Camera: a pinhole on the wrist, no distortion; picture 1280 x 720 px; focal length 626.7 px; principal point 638.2 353.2 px. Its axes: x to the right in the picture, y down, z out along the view. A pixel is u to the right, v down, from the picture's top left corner.
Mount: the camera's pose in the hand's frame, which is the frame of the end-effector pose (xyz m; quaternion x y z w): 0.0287 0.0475 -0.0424 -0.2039 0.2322 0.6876 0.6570
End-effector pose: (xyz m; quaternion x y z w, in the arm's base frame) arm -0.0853 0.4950 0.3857 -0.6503 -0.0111 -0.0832 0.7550
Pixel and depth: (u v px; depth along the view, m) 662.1 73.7 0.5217
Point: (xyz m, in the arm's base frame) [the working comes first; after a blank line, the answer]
In the camera's frame: 0.0199 -0.2327 0.5217

0.2690 0.8678 0.1054
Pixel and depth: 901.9 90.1 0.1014
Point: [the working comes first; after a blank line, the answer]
In the camera's frame: 0.0427 -0.0426 0.1014

0.0063 0.5194 0.2566
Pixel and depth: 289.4 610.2 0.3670
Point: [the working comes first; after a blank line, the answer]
In the camera's frame: -0.2043 0.1505 0.3670

-0.1374 0.8951 0.3402
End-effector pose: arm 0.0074 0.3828 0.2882 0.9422 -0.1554 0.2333 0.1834
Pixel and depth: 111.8 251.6 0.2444
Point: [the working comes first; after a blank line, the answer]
In the camera's frame: -0.2053 -0.0396 0.2444

0.1740 0.2277 0.1124
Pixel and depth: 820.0 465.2 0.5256
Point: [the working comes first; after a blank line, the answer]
In the camera's frame: 0.1525 0.0939 0.5256

-0.1096 -0.1512 0.1427
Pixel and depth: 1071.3 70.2 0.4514
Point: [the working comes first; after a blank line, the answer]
In the camera's frame: 0.3120 -0.2038 0.4514

0.0320 -0.2232 0.4498
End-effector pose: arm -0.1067 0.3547 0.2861 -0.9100 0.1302 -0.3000 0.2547
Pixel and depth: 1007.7 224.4 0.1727
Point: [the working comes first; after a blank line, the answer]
In the camera's frame: 0.1018 -0.0355 0.1727

-0.0548 0.1497 0.1657
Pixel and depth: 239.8 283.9 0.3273
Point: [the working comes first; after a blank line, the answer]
In the camera's frame: -0.2081 -0.0362 0.3273

0.1629 0.3933 0.0509
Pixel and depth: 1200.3 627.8 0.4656
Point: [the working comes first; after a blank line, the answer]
In the camera's frame: 0.4176 0.2040 0.4656

-0.2463 -0.0802 -0.2259
